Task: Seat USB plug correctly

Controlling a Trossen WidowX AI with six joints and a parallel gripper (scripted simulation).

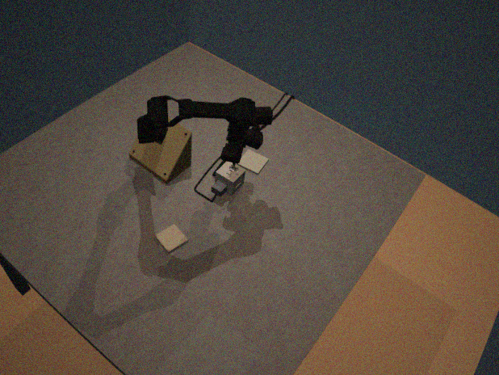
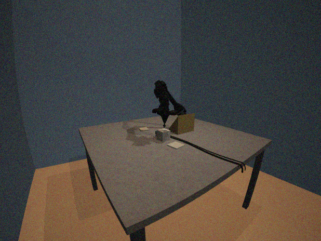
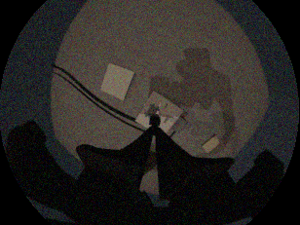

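Right now the USB plug is 2 cm below my gripper tip. The rest, counted from my gripper tip: flat white pad 14 cm to the left, 13 cm below, 1 cm ahead.
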